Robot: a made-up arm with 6 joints.
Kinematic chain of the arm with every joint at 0, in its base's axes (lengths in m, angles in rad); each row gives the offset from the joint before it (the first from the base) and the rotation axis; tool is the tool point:
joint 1: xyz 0 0 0.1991 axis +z
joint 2: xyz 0 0 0 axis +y
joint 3: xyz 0 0 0.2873 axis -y
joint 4: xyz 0 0 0 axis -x
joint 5: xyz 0.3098 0 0 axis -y
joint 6: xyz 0 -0.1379 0 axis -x
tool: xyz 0 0 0
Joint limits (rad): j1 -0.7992..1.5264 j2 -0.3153..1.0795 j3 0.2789..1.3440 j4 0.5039..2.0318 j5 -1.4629..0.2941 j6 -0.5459..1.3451
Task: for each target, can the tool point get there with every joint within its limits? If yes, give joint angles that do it. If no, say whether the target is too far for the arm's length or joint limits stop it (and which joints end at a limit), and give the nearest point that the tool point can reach.
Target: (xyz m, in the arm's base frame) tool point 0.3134 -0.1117 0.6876
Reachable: yes | joints -0.3867 0.2303 0.4775 1.6781 -0.4174 1.1603
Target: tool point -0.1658 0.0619 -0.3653
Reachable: no: joint limits stop it (at a limit: joint 1, joint 2, joint 3, joint 4) | nearest point 0.1436 0.5109 0.1586 | short by 0.756 m
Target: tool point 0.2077 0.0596 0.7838
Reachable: yes | joints 0.1882 0.2506 0.9673 1.7144 -0.1047 -0.3860
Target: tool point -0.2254 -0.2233 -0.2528
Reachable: no: joint limits stop it (at a limit: joint 1, joint 2, joint 3, joint 4) | nearest point 0.2738 -0.4547 0.1586 | short by 0.687 m
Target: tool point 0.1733 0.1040 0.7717
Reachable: yes | joints 0.3812 0.0704 0.6725 1.8052 -1.2161 0.7172
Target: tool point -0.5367 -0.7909 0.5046
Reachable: no: too far | nearest point -0.1425 -0.2100 0.7686 | short by 0.750 m
